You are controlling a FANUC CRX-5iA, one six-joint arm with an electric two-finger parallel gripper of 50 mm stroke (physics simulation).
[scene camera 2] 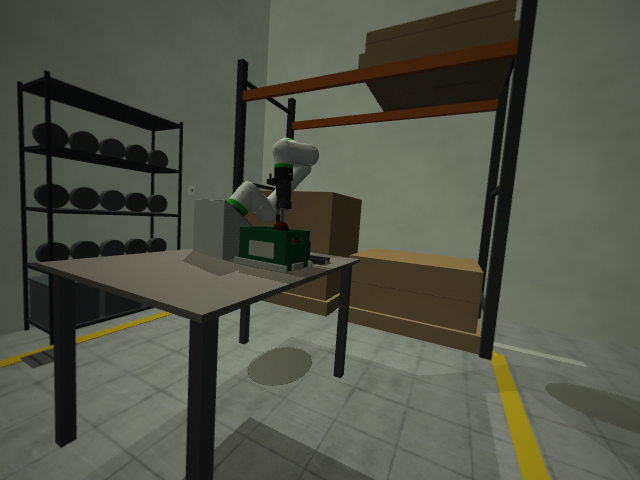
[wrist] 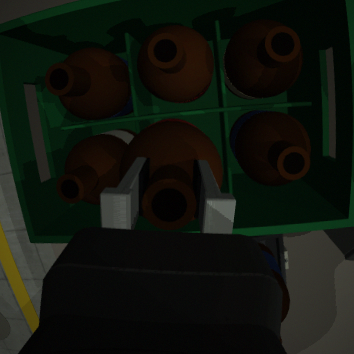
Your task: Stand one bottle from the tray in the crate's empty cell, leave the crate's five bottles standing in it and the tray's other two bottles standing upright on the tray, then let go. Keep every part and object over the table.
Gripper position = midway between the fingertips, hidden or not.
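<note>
A brown bottle (wrist: 168,202) and another brown bottle (wrist: 175,63) share the wrist view with the gripper (wrist: 170,175).
</note>
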